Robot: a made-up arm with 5 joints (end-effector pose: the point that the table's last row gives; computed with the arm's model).
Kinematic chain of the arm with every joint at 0, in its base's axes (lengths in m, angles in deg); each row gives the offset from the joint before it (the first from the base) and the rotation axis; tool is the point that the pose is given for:
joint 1: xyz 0 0 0.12 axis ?
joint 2: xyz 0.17 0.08 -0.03 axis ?
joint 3: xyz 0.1 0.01 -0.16 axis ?
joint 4: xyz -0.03 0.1 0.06 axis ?
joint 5: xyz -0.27 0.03 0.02 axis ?
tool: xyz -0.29 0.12 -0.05
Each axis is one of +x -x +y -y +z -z.
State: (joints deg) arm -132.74 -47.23 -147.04 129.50 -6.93
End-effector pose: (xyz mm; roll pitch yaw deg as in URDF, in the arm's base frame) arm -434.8 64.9 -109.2 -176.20 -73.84 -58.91
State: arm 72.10 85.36 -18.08 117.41 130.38
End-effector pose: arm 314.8 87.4 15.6 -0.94 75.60 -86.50
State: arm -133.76 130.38 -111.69 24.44 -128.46
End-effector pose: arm -208.4 -43.3 632.3 108.96 23.72 -168.09
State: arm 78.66 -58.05 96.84 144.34 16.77
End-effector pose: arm -139.6 503.1 110.9 95.87 3.02 -83.87
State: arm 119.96 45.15 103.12 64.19 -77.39
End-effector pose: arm 206.2 -170.4 -12.0 78.75 -19.57 -174.06
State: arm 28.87 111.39 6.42 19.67 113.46
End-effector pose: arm 170.4 251.6 356.9 64.68 17.04 -104.32
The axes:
joint 1: +y
joint 2: +x
joint 3: +z
joint 4: +y
joint 5: -y

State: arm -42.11 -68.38 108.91 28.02 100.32
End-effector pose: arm -42.9 -280.2 362.2 -24.26 0.23 97.42
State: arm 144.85 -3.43 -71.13 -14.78 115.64
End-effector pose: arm -612.5 216.7 149.4 -36.83 28.07 48.22
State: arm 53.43 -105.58 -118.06 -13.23 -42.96
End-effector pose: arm 129.5 -67.5 -731.0 -55.68 -57.91 -30.78
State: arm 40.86 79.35 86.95 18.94 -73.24
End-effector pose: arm -170.0 -267.5 -81.8 44.64 9.59 98.56
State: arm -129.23 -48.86 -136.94 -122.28 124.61
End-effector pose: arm -318.9 -147.4 272.8 164.59 -47.09 -49.33
